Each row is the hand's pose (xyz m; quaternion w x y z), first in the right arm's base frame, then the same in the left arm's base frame.
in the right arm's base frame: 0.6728 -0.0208 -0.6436 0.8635 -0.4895 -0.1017 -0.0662
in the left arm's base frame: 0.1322 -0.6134 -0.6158 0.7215 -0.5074 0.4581 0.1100
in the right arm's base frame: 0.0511 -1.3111 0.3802 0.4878 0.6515 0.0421 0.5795
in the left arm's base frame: 0.6805 -1.7075 0.6499 0.4954 0.8286 0.2572 0.0436
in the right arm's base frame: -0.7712 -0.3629 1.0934 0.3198 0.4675 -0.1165 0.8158
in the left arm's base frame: 1.1946 -0.5908 1.4066 0.4656 0.7996 0.0741 0.3720
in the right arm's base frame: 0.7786 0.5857 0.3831 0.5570 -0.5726 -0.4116 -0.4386
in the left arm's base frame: 1.2084 -0.1060 -0.4831 0.5884 -0.8036 0.0207 -0.0871
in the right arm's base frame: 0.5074 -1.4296 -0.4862 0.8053 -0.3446 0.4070 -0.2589
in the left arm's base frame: 0.0176 -1.9183 -0.0495 0.3748 -0.4246 0.8097 -0.1539
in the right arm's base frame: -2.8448 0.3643 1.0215 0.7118 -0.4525 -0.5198 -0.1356
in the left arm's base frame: 0.5166 0.7103 3.0440 0.8233 -0.5614 0.0224 0.0804
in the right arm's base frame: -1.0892 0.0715 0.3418 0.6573 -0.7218 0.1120 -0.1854
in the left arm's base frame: 0.4506 -0.0526 1.2995 0.4029 -0.7216 0.5412 0.1552
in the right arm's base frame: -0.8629 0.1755 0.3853 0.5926 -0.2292 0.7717 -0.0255
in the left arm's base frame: 0.5841 -0.0208 1.0872 0.0367 -0.1379 0.9895 -0.0230
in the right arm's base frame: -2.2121 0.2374 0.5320 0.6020 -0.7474 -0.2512 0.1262
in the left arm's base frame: 0.2630 0.4248 2.3297 0.5995 -0.6139 0.2373 0.4554
